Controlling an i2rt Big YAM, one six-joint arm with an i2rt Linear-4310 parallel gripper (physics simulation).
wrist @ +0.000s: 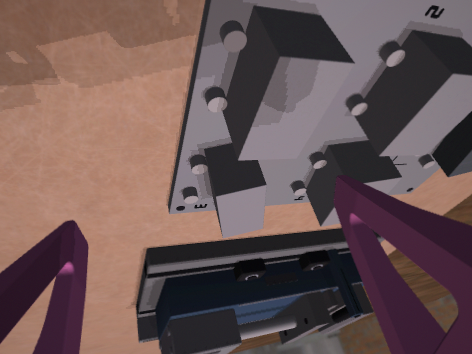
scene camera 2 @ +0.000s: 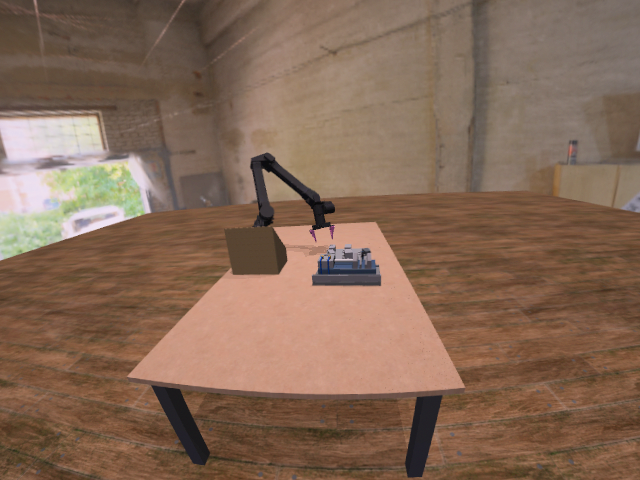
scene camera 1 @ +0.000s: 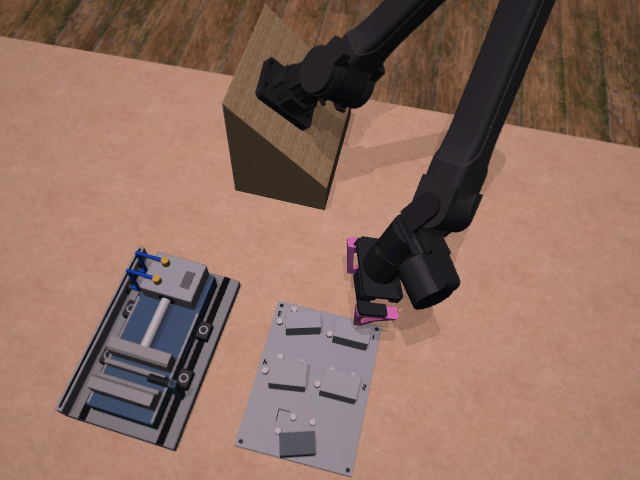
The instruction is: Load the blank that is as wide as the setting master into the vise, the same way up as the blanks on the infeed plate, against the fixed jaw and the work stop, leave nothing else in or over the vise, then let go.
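Places are measured from the arm's base along level axes (x ahead, y left, z up), in metres.
Pixels of known places: gripper, between the fingertips: [wrist: 209, 210] [scene camera 2: 324, 240] [scene camera 1: 353, 297]; arm's base, origin of its link: [scene camera 2: 258, 236] [scene camera 1: 284, 96].
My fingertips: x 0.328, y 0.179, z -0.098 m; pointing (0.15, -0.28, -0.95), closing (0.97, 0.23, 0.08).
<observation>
For each thing: its top centre in the pictures, then the offset to it from my fingertips.
- grey infeed plate, centre of its top: [wrist: 363, 131] [scene camera 1: 312, 382] [scene camera 2: 348, 254] dx +0.132, dy -0.046, dz -0.073 m
- blank 1, centre of its top: [wrist: 290, 117] [scene camera 1: 352, 330] dx +0.043, dy +0.007, dz -0.037 m
- blank 2, centre of its top: [wrist: 437, 121] [scene camera 1: 340, 383] dx +0.135, dy -0.001, dz -0.037 m
- blank 3, centre of its top: [wrist: 242, 214] [scene camera 1: 303, 319] dx +0.038, dy -0.079, dz -0.037 m
- blank 4, centre of its top: [wrist: 358, 204] [scene camera 1: 288, 372] [scene camera 2: 348, 250] dx +0.131, dy -0.087, dz -0.037 m
- darker block, centre of its top: [scene camera 1: 297, 443] dx +0.235, dy -0.054, dz -0.048 m
- vise, centre of its top: [wrist: 276, 344] [scene camera 1: 145, 326] [scene camera 2: 346, 256] dx +0.114, dy -0.317, dz +0.018 m
My gripper [scene camera 1: 354, 295] [scene camera 2: 323, 239] [wrist: 209, 210] is open and empty, raised near the infeed plate's corner marked 1. The grey infeed plate [scene camera 1: 323, 417] [wrist: 192, 120] bears pale blanks: blank 1 [scene camera 1: 351, 333] [wrist: 295, 105], blank 2 [scene camera 1: 339, 385] [wrist: 407, 95], blank 3 [scene camera 1: 302, 322] [wrist: 240, 210] and blank 4 [scene camera 1: 288, 374] [wrist: 360, 162]. A darker block [scene camera 1: 297, 443], seemingly the setting master, lies at the plate's far end from the gripper. The vise [scene camera 1: 178, 325] [scene camera 2: 346, 279] [wrist: 200, 330] shows no blank between its moving jaw [scene camera 1: 139, 352] and fixed jaw [scene camera 1: 123, 391].
A dark stop arm [scene camera 1: 160, 379] reaches over the jaw gap. Blue fittings with yellow ends [scene camera 1: 156, 279] stand at the vise's cylinder end. Low round pins [scene camera 1: 293, 416] [wrist: 233, 36] rise from the plate. A wedge-shaped wooden block [scene camera 1: 279, 160] [scene camera 2: 253, 251] carries the arm's base.
</observation>
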